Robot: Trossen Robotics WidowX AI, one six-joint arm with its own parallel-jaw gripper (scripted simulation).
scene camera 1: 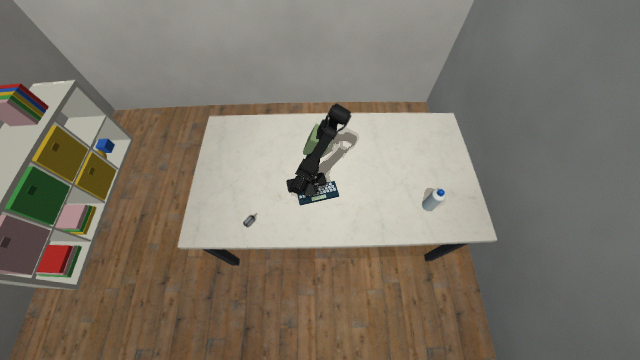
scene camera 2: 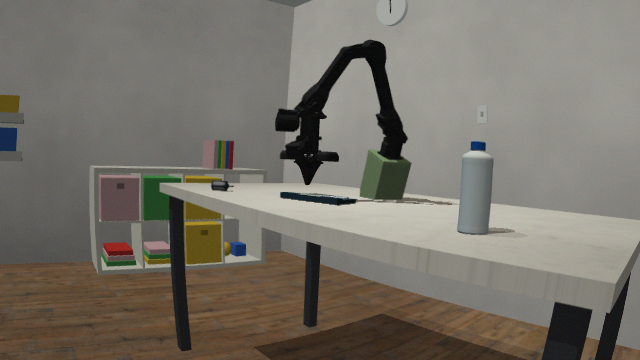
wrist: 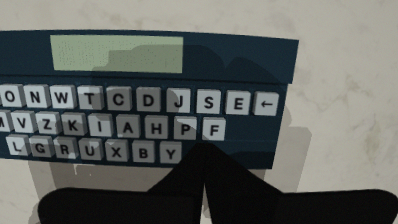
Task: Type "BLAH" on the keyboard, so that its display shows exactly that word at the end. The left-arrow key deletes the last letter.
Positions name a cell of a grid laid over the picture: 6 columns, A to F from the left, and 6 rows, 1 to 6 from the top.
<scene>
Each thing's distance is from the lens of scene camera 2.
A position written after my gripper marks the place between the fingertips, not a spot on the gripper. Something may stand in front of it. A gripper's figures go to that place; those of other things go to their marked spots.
my gripper (scene camera 2: C4): 1.27 m
white bottle (scene camera 2: E3): 0.74 m
</scene>
